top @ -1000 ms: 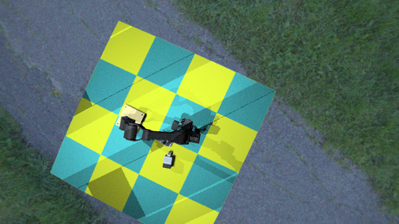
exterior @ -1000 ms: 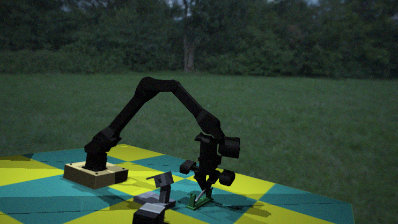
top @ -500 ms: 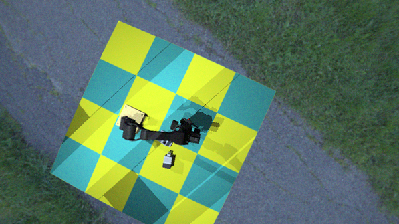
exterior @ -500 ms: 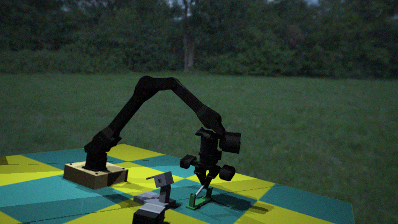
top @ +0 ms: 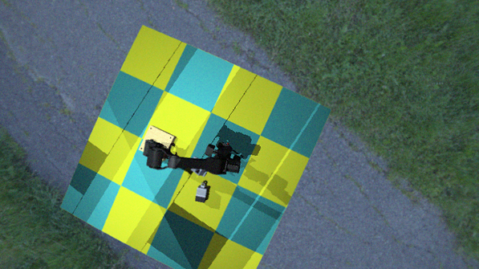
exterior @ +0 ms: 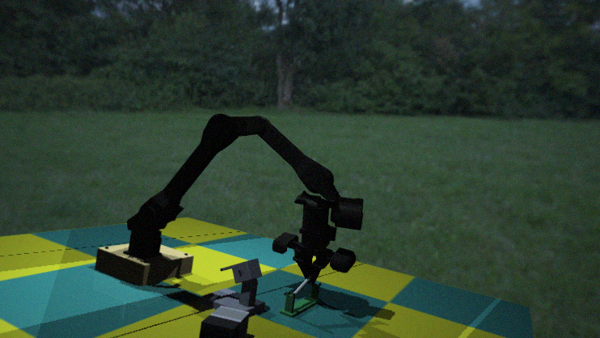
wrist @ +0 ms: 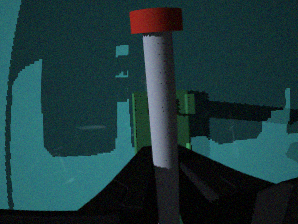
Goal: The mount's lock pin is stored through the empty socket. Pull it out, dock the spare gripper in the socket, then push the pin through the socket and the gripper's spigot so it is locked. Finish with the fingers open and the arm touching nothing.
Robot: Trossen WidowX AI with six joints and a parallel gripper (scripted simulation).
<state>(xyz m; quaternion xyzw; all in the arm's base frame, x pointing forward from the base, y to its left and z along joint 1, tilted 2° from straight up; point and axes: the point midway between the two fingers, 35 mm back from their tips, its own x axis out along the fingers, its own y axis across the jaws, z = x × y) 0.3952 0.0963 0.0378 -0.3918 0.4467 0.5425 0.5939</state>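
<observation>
Right now my gripper tip is 40 mm to the left of the green cradle and 20 mm above it. The rest, counted from my gripper tip: socket: 140 mm to the right, 110 mm behind, 10 mm above; spare gripper: 280 mm to the right, 60 mm behind, 20 mm below.
</observation>
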